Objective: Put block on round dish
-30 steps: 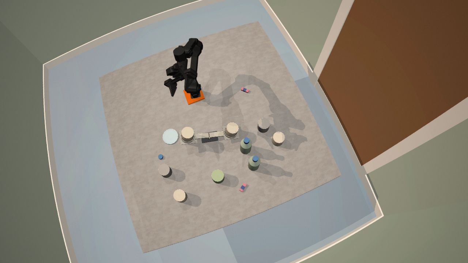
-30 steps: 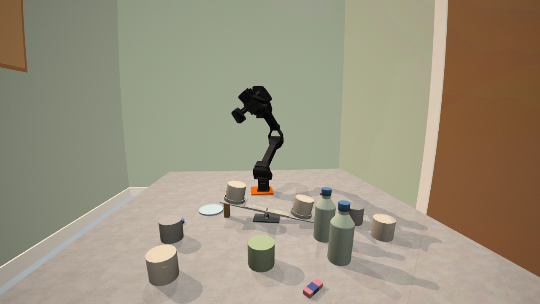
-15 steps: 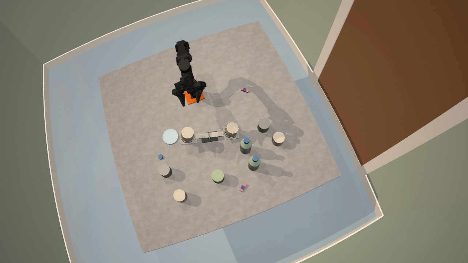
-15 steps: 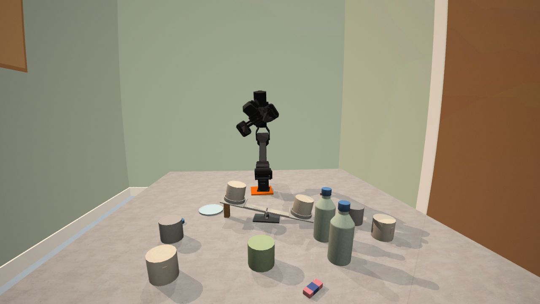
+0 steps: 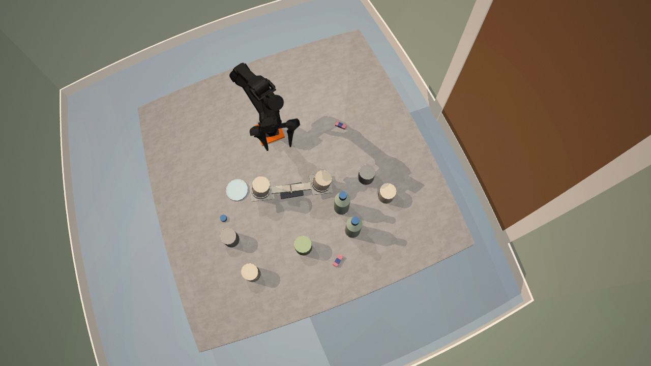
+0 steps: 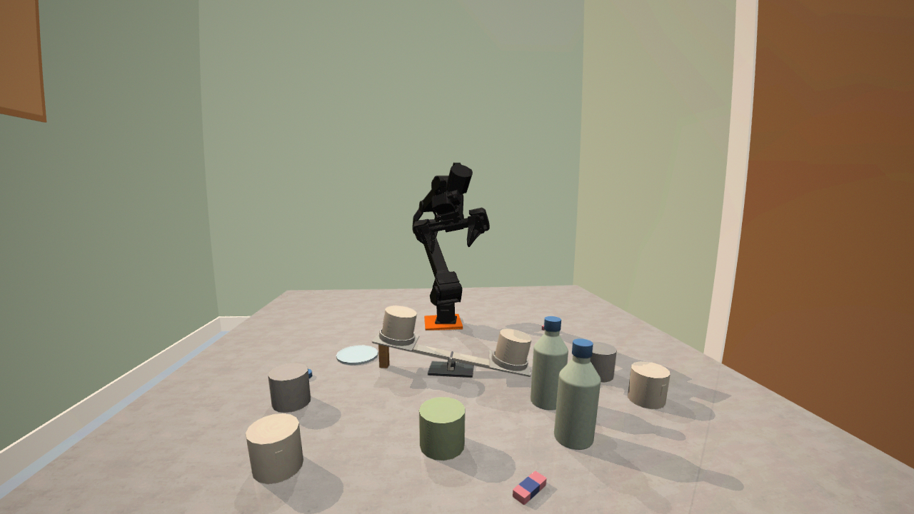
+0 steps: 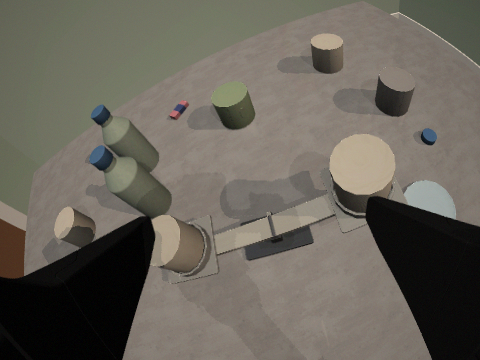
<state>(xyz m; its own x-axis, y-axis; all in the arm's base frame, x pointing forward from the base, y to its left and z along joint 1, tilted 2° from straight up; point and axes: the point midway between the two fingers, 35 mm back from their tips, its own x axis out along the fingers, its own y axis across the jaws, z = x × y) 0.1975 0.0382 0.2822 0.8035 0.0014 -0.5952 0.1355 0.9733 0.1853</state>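
Right now my gripper tip is 230 mm above the grey block, 150 mm to the right of it and 80 mm short of it. Also, from my gripper tip: green cylinder: 320 mm ahead, 230 mm below, 10 mm to the left; pale round dish: 260 mm below, 230 mm to the right, 30 mm ahead; blue cap: 310 mm to the right, 260 mm below, 150 mm ahead.
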